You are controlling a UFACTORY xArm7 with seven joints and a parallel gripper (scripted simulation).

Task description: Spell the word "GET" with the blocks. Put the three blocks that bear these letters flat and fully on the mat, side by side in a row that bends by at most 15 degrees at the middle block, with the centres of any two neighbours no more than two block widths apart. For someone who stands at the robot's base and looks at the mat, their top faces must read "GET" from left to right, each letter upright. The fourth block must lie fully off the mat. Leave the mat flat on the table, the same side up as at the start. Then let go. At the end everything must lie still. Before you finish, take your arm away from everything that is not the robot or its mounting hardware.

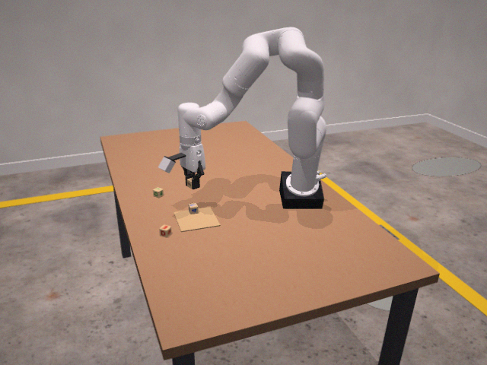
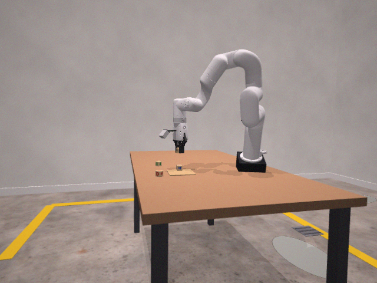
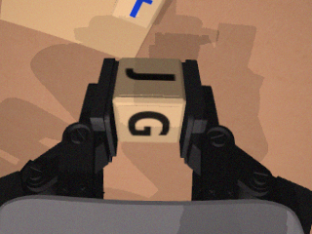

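Now: hand 12 cm above the tan mat, 6 cm to the right of it and 1 cm short of it. Round my hand: green-lettered block: 17 cm to the right, 11 cm below, 10 cm ahead; black-lettered block: 1 cm below; red-lettered block: 14 cm ahead, 13 cm to the left, 11 cm below.
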